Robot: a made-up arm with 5 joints.
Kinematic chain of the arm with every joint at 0, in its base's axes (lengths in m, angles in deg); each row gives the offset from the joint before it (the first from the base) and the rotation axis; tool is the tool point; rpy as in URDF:
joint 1: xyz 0 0 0.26 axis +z
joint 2: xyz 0 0 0 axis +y
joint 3: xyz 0.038 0 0.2 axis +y
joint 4: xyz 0.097 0 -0.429 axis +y
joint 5: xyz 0.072 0 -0.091 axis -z
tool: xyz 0 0 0 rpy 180 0 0
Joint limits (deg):
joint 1: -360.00..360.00
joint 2: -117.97..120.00
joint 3: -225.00..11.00
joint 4: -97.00..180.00
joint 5: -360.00..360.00
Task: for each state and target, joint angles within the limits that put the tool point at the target. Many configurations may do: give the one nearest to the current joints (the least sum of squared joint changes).
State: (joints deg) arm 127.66 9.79 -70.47 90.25 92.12
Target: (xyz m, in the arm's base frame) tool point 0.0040 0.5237 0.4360
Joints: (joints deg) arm 89.56 -4.31 -81.95 89.67 92.12
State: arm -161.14 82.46 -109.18 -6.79 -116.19
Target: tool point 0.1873 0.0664 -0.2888
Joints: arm -160.48 119.50 -61.31 0.67 -116.19
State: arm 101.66 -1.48 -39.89 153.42 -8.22
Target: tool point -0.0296 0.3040 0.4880
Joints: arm 95.56 -28.56 -67.13 159.33 -8.22
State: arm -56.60 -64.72 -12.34 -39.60 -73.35
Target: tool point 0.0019 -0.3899 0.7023
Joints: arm -89.72 -32.11 -64.80 -19.32 -73.35
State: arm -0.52 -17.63 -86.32 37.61 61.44
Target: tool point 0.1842 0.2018 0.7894
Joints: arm 47.61 -50.41 -74.20 47.87 61.44
